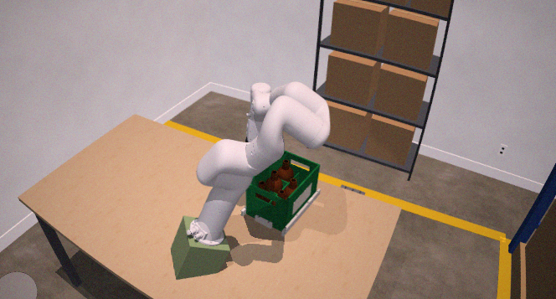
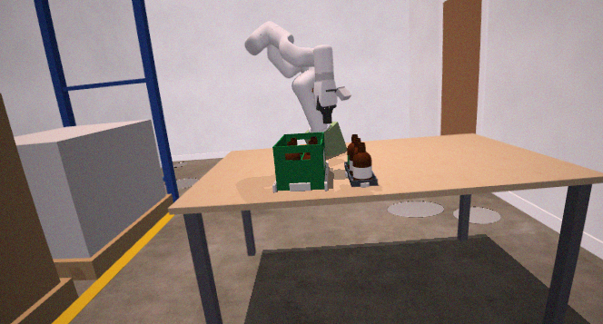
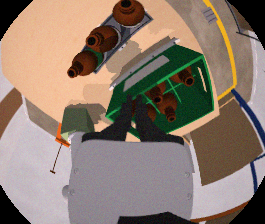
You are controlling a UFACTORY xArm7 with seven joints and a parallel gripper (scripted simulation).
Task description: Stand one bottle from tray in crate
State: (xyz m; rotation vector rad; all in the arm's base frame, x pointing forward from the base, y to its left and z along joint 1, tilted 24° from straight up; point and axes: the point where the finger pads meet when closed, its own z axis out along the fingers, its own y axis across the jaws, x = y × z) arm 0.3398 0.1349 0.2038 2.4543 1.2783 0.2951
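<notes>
Right now my hand is 1 cm past the dark tray, 12 cm to the right of it and 24 cm above it. Round my hand: green crate: 2 cm ahead, 11 cm to the right, 17 cm below.
</notes>
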